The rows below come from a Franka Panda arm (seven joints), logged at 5 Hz.
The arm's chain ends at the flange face. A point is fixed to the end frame.
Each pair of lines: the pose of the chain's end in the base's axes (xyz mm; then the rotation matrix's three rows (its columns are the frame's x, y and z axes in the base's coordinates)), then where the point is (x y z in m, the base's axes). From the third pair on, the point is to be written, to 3 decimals.
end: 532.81 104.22 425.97; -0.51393 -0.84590 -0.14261; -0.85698 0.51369 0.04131; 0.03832 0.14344 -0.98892
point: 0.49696 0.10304 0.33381
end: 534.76 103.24 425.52; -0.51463 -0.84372 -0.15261; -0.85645 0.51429 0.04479; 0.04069 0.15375 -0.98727
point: 0.49797 0.10242 0.33373
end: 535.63 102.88 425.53; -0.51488 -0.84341 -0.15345; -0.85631 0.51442 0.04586; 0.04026 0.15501 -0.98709
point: 0.499 0.102 0.334
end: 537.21 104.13 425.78; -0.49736 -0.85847 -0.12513; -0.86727 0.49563 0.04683; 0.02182 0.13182 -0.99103
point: 0.503 0.103 0.333
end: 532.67 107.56 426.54; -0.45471 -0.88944 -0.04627; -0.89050 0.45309 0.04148; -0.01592 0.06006 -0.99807
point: 0.506 0.105 0.331
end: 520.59 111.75 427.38; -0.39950 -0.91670 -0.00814; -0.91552 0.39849 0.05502; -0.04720 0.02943 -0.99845
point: 0.498 0.109 0.331
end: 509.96 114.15 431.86; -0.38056 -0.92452 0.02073; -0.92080 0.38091 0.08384; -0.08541 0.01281 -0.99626
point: 0.491 0.114 0.335
